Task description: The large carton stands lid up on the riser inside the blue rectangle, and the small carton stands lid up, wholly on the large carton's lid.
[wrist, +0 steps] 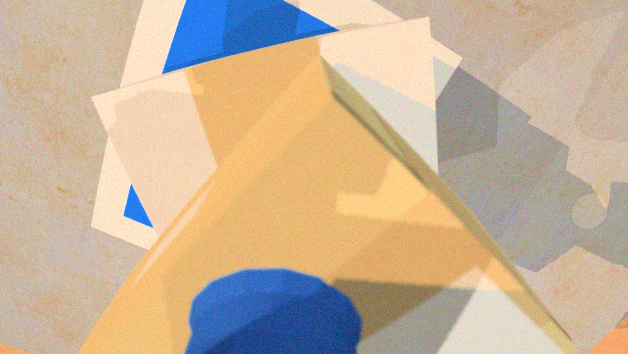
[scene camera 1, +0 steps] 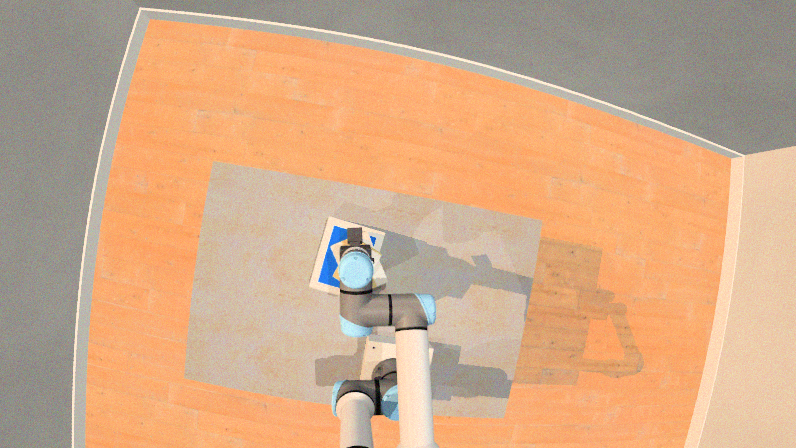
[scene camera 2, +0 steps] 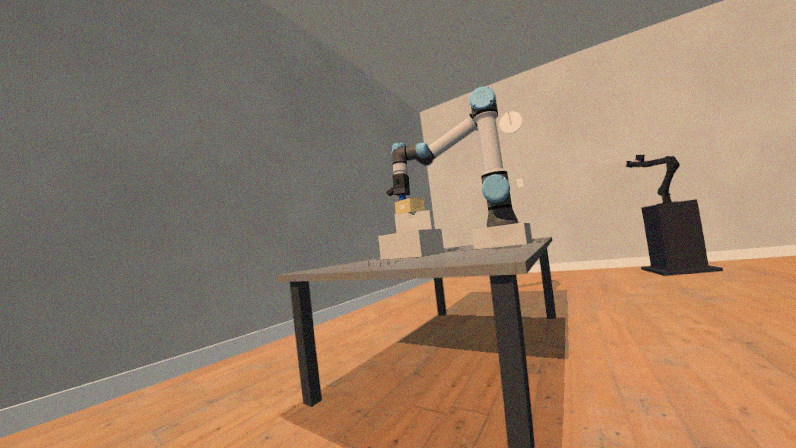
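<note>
The large carton (scene camera 1: 379,276) (scene camera 2: 413,221) (wrist: 145,130), pale with a tan tape strip on its upward lid, stands turned on the riser (scene camera 1: 325,288) (scene camera 2: 399,244) (wrist: 150,30). The blue rectangle (scene camera 1: 327,253) (wrist: 200,30) shows around part of it. My suction cup (scene camera 2: 402,197) (wrist: 275,310) is attached to the top of the small tan carton (scene camera 2: 409,205) (wrist: 280,200), which is upright, right over the large carton's lid. I cannot tell whether the cartons touch. In scene camera 1 my wrist hides the cup and most of the small carton.
The riser stands on the grey table (scene camera 1: 250,278) (scene camera 2: 334,269). The arm's pale base block (scene camera 1: 378,350) (scene camera 2: 501,235) stands on the same table. A dark pedestal (scene camera 2: 675,236) with another arm (scene camera 2: 668,178) stands on the floor at the right in scene camera 2.
</note>
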